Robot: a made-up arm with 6 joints. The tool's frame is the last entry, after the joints. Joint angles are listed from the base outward. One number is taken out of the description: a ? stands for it. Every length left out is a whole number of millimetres.
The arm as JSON. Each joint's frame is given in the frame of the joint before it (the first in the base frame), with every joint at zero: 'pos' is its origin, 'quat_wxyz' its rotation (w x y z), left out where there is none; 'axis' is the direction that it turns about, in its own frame. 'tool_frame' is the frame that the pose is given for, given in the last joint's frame.
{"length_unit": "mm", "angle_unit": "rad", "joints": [
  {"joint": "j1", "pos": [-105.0, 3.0, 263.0], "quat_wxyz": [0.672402, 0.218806, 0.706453, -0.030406], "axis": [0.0, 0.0, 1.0]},
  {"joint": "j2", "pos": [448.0, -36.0, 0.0], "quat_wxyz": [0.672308, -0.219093, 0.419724, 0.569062], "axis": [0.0, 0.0, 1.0]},
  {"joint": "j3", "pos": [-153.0, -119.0, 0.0], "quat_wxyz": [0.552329, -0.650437, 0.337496, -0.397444], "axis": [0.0, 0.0, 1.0]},
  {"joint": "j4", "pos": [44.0, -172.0, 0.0], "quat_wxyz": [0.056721, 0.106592, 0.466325, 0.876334], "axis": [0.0, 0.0, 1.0]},
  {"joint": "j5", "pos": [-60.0, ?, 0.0], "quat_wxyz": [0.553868, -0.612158, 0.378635, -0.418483], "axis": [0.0, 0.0, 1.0]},
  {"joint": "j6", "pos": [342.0, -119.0, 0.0], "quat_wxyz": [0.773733, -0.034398, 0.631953, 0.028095], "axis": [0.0, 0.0, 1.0]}
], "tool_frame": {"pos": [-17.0, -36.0, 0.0], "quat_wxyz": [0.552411, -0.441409, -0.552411, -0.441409]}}
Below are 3 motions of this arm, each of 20 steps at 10 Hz.
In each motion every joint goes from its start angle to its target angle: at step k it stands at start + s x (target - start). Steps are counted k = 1, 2, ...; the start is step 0. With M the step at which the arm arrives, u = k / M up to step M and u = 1 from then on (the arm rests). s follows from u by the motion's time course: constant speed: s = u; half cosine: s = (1 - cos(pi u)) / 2; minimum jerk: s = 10 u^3 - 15 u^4 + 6 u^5.
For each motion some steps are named. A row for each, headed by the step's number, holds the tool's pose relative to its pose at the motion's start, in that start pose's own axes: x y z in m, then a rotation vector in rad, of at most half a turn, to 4 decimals.
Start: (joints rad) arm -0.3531 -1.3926 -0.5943 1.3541 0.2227 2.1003
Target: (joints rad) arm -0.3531 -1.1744 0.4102 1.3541 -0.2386 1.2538
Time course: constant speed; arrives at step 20
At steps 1, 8, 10, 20:
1: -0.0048 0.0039 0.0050 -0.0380 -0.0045 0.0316
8: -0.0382 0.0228 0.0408 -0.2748 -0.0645 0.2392
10: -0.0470 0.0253 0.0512 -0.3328 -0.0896 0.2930
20: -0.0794 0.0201 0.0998 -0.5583 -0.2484 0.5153

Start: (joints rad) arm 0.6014 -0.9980 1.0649 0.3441 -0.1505 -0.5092
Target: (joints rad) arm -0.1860 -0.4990 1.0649 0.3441 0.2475 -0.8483
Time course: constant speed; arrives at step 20
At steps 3, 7, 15, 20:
3: -0.0102 0.0305 0.0341 -0.0421 -0.1120 -0.1001
7: -0.0249 0.0749 0.0794 -0.1139 -0.2564 -0.2387
15: -0.0540 0.1826 0.1638 -0.3053 -0.5260 -0.5262
20: -0.0664 0.2664 0.2076 -0.4533 -0.6805 -0.7067

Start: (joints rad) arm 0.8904 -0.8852 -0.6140 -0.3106 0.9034 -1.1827
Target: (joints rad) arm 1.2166 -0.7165 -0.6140 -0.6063 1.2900 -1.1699
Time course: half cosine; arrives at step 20
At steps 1, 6, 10, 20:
1: -0.0001 -0.0001 0.0013 0.0032 -0.0012 0.0011
6: -0.0037 -0.0060 0.0431 0.1124 -0.0365 0.0338
10: -0.0074 -0.0237 0.1014 0.2848 -0.0727 0.0705
20: -0.0049 -0.0764 0.1852 0.6013 -0.0858 0.1011

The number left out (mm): 51.0
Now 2 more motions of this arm.
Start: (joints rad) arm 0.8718 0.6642 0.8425 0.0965 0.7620 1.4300
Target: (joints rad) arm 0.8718 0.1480 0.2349 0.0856 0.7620 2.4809
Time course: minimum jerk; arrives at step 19
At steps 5, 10, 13, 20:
5: 0.0159 -0.0208 0.0169 0.1460 -0.0541 -0.0689
10: 0.0627 -0.0939 0.0983 0.6875 -0.3407 -0.2296
13: 0.0790 -0.1370 0.1632 1.0191 -0.5703 -0.2402
20: 0.0825 -0.1660 0.2136 1.2439 -0.7441 -0.2004

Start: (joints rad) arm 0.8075 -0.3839 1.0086 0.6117 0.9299 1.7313
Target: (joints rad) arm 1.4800 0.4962 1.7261 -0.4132 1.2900 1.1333
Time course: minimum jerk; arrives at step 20
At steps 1, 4, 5, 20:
1: 0.0000 0.0008 -0.0002 0.0015 0.0011 0.0007
4: 0.0014 0.0431 -0.0058 0.0744 0.0516 0.0393
5: 0.0014 0.0789 -0.0067 0.1325 0.0889 0.0740
20: -0.2020 0.5923 0.6032 1.0326 0.1303 1.1758

